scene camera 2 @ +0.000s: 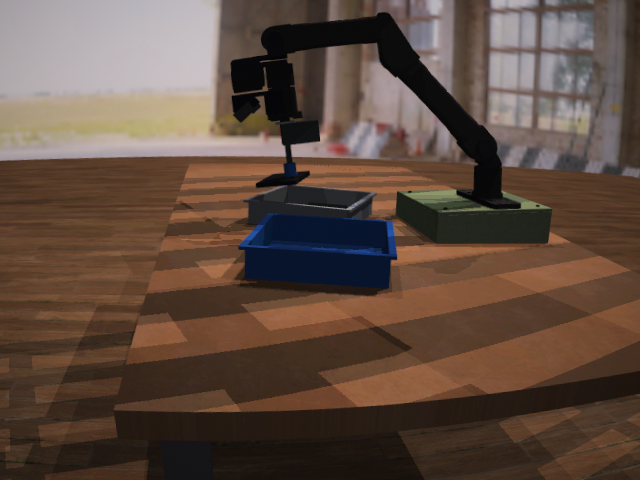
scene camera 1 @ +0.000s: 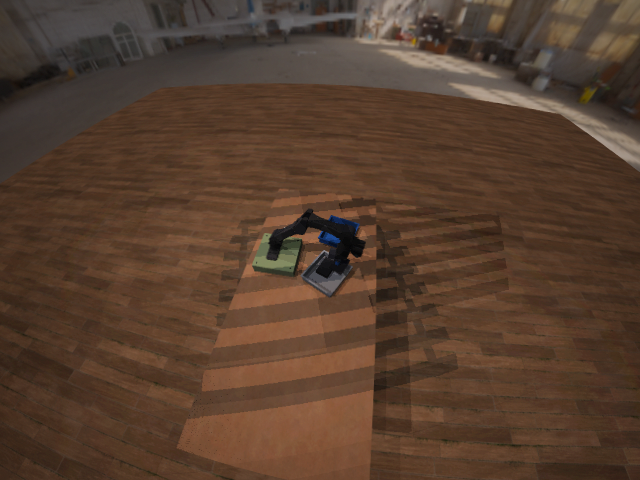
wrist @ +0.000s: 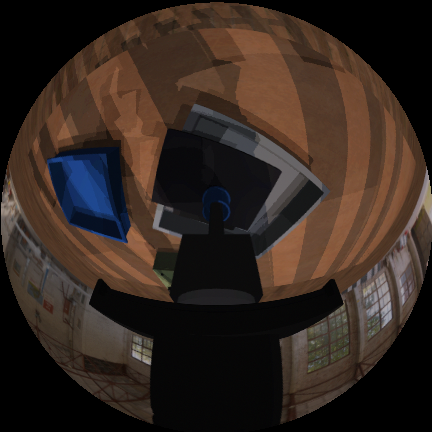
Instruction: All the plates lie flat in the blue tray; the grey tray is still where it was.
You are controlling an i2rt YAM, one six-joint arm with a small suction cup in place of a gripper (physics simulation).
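Pixels of known places: hand, its tool point: [scene camera 1: 336,264] [wrist: 215,194]; arm's base, origin of its link: [scene camera 2: 487,200] [scene camera 1: 275,247].
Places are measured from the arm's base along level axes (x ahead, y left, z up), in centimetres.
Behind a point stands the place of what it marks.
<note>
My suction cup [scene camera 1: 337,262] [scene camera 2: 290,169] [wrist: 216,204] @[x 41.6, y -8.6, z 2.0 cm], a small blue cup on a thin black rod, holds a flat black plate [scene camera 1: 324,268] [scene camera 2: 276,180] @[x 45.3, y -4.4, z 2.5 cm] [wrist: 197,172] @[x 44.7, y -7.0, z 2.6 cm]. In scene camera 2 the plate hangs above the grey tray, slightly tilted and apart from its rim. The grey tray [scene camera 1: 330,287] @[x 39.4, y -20.5, z -6.5 cm] [scene camera 2: 257,213] @[x 48.9, y -5.9, z -4.6 cm] [wrist: 289,186] @[x 37.4, y -22.1, z -6.5 cm] stands beside the blue tray. The held plate hides much of the grey tray's floor, so I cannot tell if more plates lie there. The blue tray [scene camera 1: 349,223] @[x 47.5, y 32.1, z -3.5 cm] [scene camera 2: 317,266] @[x 43.7, y 33.4, z -4.2 cm] [wrist: 89,195] @[x 38.4, y 23.4, z -6.5 cm] shows bare blue floor in the wrist view.
The green base block [scene camera 1: 281,266] @[x 7.6, y -13.5, z -0.7 cm] [scene camera 2: 491,225] @[x 4.0, y 10.7, z -3.2 cm] [wrist: 164,264] @[x 16.0, y 6.9, z -2.4 cm] carries the arm's foot and stands near both trays. The arm [scene camera 1: 308,219] @[x 25.5, y -8.1, z 38.0 cm] [scene camera 2: 330,36] @[x 35.4, y -5.1, z 32.9 cm] reaches over from it. The wooden table's front edge [scene camera 2: 310,424] @[x 50.8, y 69.0, z -8.4 cm] shows in scene camera 2.
</note>
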